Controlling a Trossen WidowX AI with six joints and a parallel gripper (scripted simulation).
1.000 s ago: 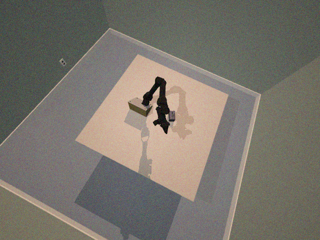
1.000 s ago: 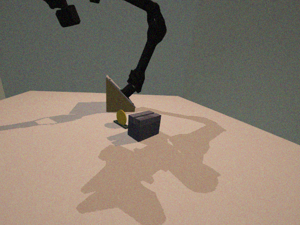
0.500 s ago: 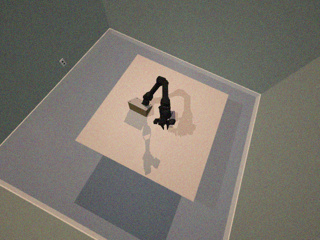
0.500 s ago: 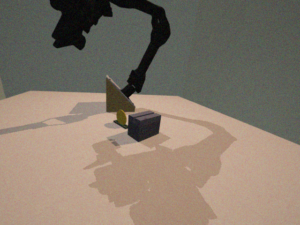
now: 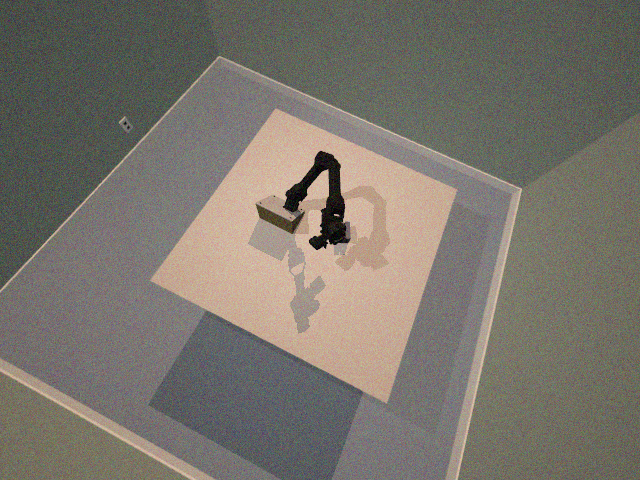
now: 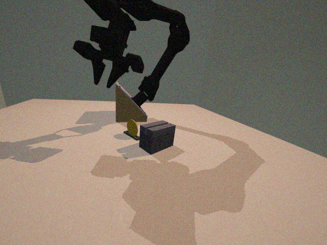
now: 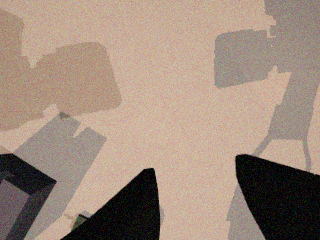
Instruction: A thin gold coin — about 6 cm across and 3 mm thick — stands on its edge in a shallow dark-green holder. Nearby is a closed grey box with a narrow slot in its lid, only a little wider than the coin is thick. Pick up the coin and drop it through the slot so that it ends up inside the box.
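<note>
Now: gripper tip 15 cm above the gold coin, 9 cm to the right of it and 6 cm past it.
</note>
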